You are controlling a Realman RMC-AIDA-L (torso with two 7-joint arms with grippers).
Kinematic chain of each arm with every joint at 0, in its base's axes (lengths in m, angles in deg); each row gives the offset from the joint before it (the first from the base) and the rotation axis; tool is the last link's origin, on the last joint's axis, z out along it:
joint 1: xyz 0 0 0.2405 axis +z
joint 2: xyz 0 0 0 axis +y
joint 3: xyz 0 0 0.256 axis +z
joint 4: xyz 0 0 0 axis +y
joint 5: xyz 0 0 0.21 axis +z
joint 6: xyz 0 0 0 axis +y
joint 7: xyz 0 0 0.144 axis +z
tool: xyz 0 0 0
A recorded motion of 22 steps. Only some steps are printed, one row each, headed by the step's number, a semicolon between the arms.
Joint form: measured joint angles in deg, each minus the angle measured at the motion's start. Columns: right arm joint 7, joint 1, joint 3, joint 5, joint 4, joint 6, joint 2; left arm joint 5, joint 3, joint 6, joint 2, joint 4, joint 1, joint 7.
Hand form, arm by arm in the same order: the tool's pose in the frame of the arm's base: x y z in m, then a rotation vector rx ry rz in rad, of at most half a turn. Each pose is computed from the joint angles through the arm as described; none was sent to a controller.
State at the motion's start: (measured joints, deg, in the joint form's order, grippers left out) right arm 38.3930 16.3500 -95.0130 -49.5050 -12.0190 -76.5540 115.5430; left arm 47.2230 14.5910 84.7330 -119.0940 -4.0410 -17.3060 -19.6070
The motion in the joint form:
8: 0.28 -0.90 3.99 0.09 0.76 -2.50 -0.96; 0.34 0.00 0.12 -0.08 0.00 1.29 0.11
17: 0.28 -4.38 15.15 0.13 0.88 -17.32 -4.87; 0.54 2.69 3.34 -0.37 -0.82 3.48 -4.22
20: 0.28 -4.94 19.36 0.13 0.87 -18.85 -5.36; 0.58 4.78 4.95 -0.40 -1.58 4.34 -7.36
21: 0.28 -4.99 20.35 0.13 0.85 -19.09 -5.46; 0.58 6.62 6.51 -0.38 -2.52 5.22 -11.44
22: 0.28 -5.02 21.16 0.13 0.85 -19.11 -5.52; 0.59 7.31 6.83 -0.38 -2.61 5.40 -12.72
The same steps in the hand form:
8: 0.3328 0.2316 -0.0552 -2.4677 0.5501 0.7877; -0.3975 0.2418 0.0490 -1.0854 -0.6596 -0.7871
17: 0.3379 0.2225 0.0082 -2.2723 0.4567 1.0124; -0.3950 0.2259 0.0427 -1.0947 -0.6906 -0.8632
20: 0.3413 0.2244 0.0231 -2.1955 0.4390 1.0312; -0.3922 0.2193 0.0378 -1.1081 -0.7211 -0.9207
21: 0.3419 0.2254 0.0265 -2.1780 0.4340 1.0340; -0.3899 0.2120 0.0332 -1.1103 -0.7674 -0.9905
22: 0.3428 0.2264 0.0289 -2.1634 0.4321 1.0333; -0.3891 0.2107 0.0320 -1.1146 -0.7807 -1.0113

